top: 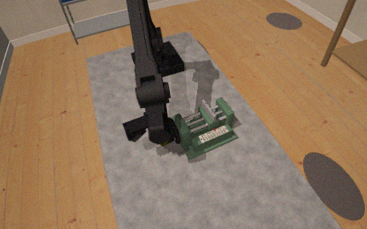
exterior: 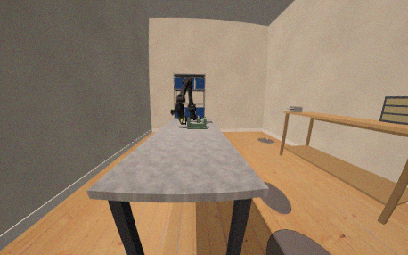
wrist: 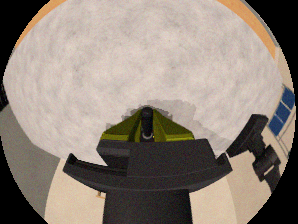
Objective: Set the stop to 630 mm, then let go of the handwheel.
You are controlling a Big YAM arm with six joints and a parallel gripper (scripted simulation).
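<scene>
Now: hand 3 cm to the right of the black handwheel. The rest, counted from my hand: grey stop block 18 cm to the left, 4 cm above, 1 cm ahead.
</scene>
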